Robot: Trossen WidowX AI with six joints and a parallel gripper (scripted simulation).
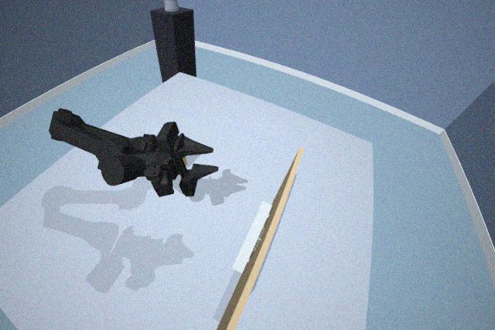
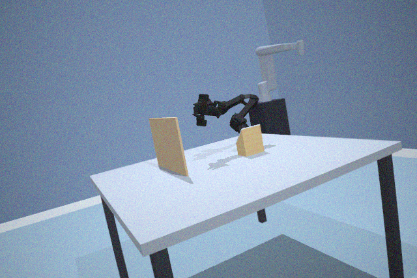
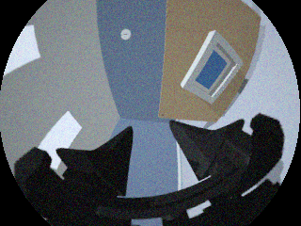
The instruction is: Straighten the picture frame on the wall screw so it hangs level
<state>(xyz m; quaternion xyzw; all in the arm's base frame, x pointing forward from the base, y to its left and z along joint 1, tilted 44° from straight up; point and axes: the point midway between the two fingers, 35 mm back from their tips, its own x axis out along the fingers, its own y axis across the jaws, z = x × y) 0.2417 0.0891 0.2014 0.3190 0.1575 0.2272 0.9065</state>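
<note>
My gripper tip is 150 mm short of the picture frame, 60 mm to the left of it and 160 mm above it. Round my gripper tip: board (170 mm ahead, 70 mm to the right, 170 mm below).
</note>
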